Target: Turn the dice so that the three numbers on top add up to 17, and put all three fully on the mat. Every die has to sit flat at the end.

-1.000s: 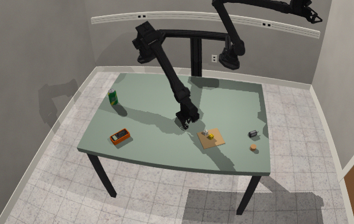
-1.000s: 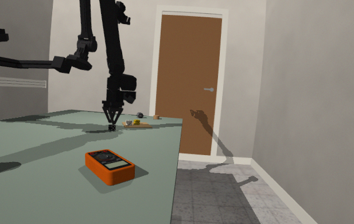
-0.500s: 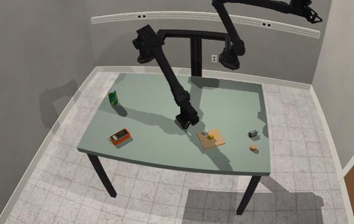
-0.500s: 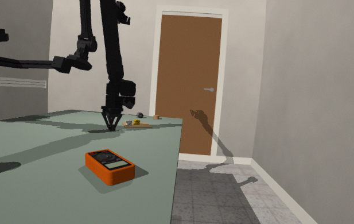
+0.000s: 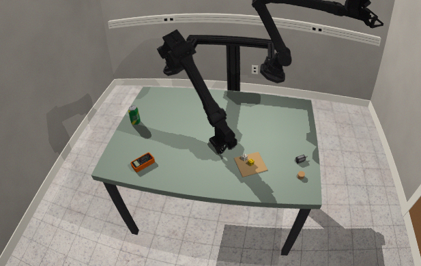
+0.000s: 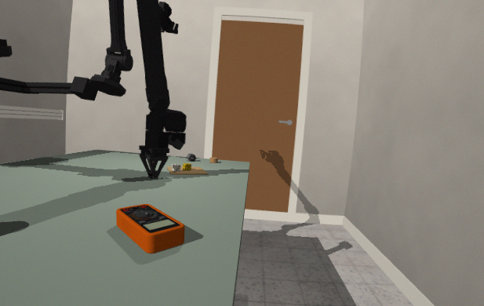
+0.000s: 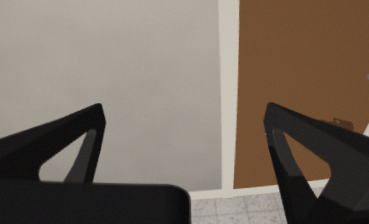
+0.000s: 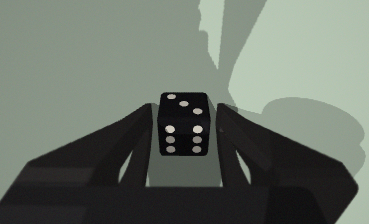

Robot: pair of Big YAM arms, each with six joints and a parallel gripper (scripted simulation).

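Right now the black die is right at my right hand. The rest, counted from my right hand: yellow die: 170 mm to the left, 70 mm ahead, 10 mm above; then tan mat: 170 mm to the left, 70 mm ahead, 10 mm below; then white die: 130 mm to the left, 40 mm ahead, 10 mm above.
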